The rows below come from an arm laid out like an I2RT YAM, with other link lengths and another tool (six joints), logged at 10 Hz.
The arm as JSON. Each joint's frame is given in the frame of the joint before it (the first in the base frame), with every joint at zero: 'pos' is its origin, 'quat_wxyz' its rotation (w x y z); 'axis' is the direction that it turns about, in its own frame. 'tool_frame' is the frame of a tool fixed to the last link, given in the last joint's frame.
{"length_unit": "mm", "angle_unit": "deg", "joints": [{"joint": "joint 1", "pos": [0.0, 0.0, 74.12], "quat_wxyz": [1.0, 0.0, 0.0, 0.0], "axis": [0.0, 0.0, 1.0]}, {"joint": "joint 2", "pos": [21.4, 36.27, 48.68], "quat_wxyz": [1.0, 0.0, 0.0, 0.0], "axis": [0.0, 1.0, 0.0]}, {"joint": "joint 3", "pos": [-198.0, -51.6, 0.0], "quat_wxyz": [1.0, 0.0, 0.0, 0.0], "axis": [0.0, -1.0, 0.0]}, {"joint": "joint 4", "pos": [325.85, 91.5, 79.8], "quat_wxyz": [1.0, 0.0, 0.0, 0.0], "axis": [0.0, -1.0, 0.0]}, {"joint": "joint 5", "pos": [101.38, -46.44, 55.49], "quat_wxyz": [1.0, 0.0, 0.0, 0.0], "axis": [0.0, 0.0, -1.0]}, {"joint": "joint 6", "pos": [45.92, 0.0, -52.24], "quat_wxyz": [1.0, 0.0, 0.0, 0.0], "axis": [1.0, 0.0, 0.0]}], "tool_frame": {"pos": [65.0, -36.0, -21.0], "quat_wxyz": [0.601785, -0.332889, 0.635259, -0.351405]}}
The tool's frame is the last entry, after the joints.
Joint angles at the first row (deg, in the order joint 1, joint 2, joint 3, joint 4, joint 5, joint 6):
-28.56 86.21 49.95 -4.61 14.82 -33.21
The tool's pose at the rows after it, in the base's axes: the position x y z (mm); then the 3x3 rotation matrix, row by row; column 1 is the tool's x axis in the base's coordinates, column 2 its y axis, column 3 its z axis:
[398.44, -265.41, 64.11], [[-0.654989, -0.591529, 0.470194], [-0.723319, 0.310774, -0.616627], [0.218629, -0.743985, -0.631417]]
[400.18, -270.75, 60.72], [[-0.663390, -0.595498, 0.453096], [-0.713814, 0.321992, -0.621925], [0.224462, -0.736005, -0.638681]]
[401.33, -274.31, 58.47], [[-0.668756, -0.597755, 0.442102], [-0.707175, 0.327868, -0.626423], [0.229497, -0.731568, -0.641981]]
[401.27, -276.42, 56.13], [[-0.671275, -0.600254, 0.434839], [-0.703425, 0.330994, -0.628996], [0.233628, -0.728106, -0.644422]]
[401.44, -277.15, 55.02], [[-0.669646, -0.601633, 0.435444], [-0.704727, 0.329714, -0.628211], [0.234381, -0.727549, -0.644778]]
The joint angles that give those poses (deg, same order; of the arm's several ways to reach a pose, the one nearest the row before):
-28.96 88.55 52.17 -5.32 15.07 -32.96
-29.31 90.68 53.96 -5.71 15.59 -32.74
-29.53 92.07 55.09 -5.84 16.00 -32.66
-29.71 92.85 55.54 -5.80 16.22 -32.70
-29.80 93.09 55.59 -5.60 16.09 -32.87

